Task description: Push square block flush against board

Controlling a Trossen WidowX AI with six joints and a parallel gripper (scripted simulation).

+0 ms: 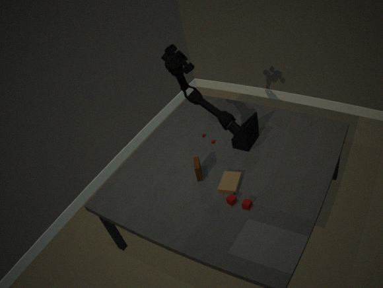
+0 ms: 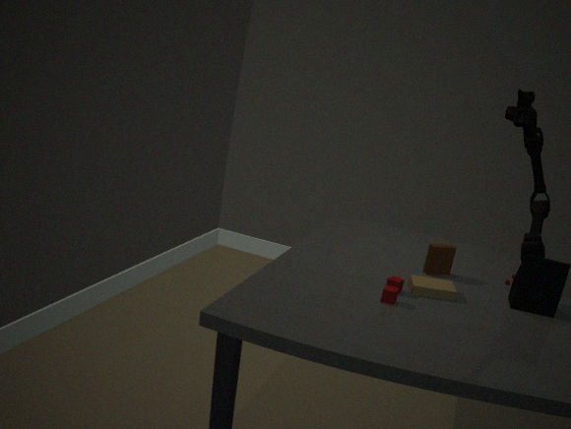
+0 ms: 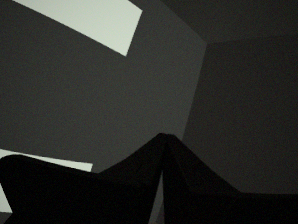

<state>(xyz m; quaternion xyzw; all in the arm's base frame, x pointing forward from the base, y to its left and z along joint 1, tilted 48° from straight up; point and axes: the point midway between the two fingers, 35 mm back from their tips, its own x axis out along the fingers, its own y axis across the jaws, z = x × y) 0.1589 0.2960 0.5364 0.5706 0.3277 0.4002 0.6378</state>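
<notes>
The square block lies 650 mm below my gripper tip, 180 mm ahead of it and 70 mm to the left of it. The rest, counted from my gripper tip: tan board (690 mm below, 270 mm to the left, 190 mm ahead).
</notes>
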